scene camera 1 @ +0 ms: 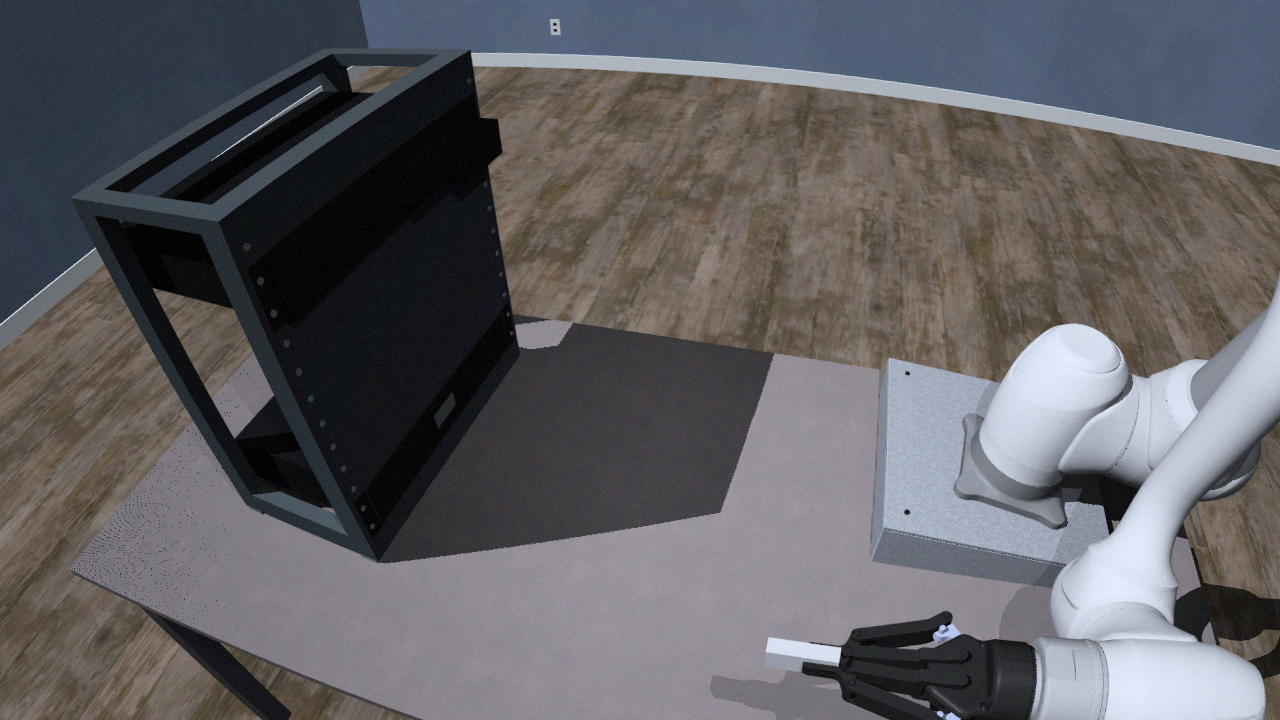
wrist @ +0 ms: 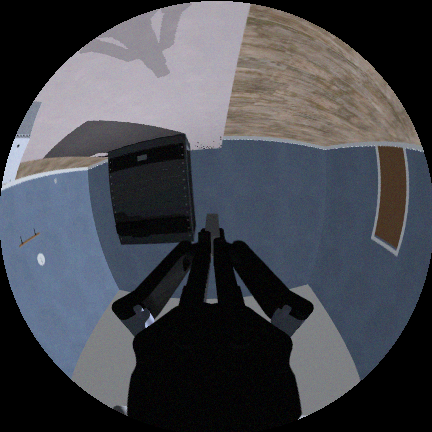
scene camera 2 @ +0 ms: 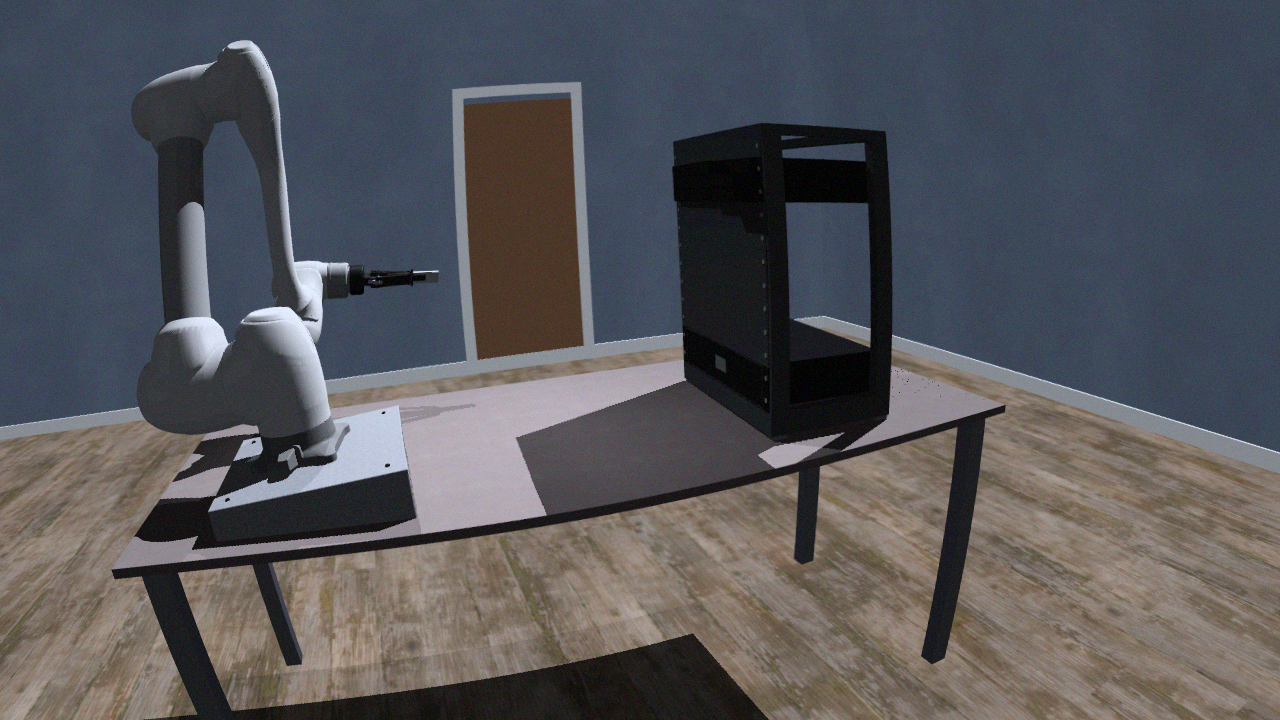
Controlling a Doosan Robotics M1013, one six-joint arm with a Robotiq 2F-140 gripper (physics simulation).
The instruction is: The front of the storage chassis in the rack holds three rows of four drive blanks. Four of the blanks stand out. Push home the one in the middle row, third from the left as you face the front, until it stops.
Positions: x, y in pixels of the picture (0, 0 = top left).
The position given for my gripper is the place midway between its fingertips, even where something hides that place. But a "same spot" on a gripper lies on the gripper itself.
Labels:
My gripper shows in scene camera 1, in the wrist view and in scene camera 2 point(438, 276). A dark rack shows in scene camera 1 point(355, 237), in the wrist view and in scene camera 2. The same spot on my gripper: point(scene camera 1: 870, 663) is point(wrist: 214, 274). The same spot on the dark rack: point(wrist: 162, 214) is point(scene camera 2: 698, 209).

